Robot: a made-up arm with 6 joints.
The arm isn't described. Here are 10 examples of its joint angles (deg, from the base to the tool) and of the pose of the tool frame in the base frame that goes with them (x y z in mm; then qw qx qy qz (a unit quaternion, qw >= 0)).
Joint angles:
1: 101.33 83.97 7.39 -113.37 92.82 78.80
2: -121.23 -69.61 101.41 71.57 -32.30 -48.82
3: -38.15 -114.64 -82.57 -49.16 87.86 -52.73
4: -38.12 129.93 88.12 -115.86 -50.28 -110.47
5: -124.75 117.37 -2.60 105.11 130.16 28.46
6: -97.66 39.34 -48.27 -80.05 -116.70 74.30
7: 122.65 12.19 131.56 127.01 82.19 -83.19
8: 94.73 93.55 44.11 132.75 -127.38 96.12
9: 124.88 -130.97 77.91 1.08 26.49 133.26
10: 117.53 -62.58 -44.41 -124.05 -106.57 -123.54
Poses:
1: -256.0 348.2 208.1 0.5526 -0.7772 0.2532 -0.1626
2: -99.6 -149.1 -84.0 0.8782 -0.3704 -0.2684 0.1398
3: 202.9 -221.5 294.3 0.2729 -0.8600 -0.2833 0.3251
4: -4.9 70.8 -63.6 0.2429 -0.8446 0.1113 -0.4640
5: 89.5 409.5 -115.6 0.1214 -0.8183 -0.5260 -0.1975
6: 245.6 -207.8 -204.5 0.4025 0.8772 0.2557 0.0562
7: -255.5 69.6 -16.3 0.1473 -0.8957 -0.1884 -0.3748
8: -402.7 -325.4 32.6 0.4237 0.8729 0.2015 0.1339
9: -210.2 -371.7 -126.3 0.2786 -0.0036 -0.7750 0.5672
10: -154.3 261.4 -101.0 0.1090 -0.0236 -0.0857 -0.9901
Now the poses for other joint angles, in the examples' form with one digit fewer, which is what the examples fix.
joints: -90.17 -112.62 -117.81 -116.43 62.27 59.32
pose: 498 314 269 0.400 -0.565 0.423 0.585
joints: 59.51 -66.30 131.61 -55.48 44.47 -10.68
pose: 159 -83 -170 0.129 0.420 -0.764 -0.472
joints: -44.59 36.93 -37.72 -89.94 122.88 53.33
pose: 230 -380 -283 0.320 0.112 -0.932 -0.132
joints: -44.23 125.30 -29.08 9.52 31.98 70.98
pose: 622 -512 129 0.226 -0.130 0.919 -0.296
